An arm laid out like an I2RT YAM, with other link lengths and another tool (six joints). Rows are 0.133 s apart.
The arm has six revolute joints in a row. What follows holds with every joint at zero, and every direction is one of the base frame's. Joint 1 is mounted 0.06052 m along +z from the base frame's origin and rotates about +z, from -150.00 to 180.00 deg. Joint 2 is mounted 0.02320 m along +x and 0.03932 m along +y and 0.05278 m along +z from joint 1 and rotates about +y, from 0.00 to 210.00 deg. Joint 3 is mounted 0.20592 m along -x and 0.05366 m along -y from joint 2 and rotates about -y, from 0.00 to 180.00 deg. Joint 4 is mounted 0.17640 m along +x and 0.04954 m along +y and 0.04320 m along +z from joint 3 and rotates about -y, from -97.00 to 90.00 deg. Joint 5 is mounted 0.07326 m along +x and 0.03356 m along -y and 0.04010 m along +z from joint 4 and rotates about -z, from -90.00 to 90.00 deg. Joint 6 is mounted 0.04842 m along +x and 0.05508 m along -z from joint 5 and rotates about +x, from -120.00 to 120.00 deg. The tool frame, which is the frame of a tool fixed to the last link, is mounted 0.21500 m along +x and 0.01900 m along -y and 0.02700 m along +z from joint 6; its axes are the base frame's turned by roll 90.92, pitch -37.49 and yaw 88.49 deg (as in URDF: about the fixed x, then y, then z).
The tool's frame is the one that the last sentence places.
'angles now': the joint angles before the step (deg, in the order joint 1, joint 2, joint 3, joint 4, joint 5, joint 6). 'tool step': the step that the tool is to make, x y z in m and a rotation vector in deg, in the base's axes. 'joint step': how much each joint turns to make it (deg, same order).
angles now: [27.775, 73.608, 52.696, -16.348, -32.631, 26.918]
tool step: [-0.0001, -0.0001, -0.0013, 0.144, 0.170, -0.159]
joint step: [0.010, -0.048, -0.513, 0.552, 0.010, 0.317]
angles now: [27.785, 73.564, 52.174, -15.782, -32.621, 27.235]
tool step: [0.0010, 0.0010, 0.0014, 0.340, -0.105, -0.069]
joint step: [0.025, 0.084, -0.055, 0.555, -0.077, 0.306]
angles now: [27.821, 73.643, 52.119, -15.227, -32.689, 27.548]
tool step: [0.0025, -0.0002, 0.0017, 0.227, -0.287, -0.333]
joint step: [-0.097, 0.051, -0.002, 0.537, 0.150, 0.231]
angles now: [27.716, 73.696, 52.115, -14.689, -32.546, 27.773]
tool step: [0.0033, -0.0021, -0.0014, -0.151, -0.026, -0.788]
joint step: [-0.087, 0.144, -0.241, 0.525, 0.652, 0.351]
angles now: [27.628, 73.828, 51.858, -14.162, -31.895, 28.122]
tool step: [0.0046, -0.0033, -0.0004, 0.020, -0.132, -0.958]
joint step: [-0.456, 0.075, -0.272, 0.634, 0.431, 0.305]
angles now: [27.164, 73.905, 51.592, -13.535, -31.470, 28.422]
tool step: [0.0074, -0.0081, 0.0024, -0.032, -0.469, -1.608]
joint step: [-1.257, -0.490, 0.004, -0.082, 0.424, 0.013]
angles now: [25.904, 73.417, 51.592, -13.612, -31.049, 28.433]
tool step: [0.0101, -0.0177, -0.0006, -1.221, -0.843, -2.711]
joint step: [-2.163, -1.200, -0.325, -1.134, 1.296, -1.009]
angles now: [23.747, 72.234, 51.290, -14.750, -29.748, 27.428]
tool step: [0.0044, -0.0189, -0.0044, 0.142, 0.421, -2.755]
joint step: [-3.032, -2.084, -2.420, 0.043, -0.395, 0.085]
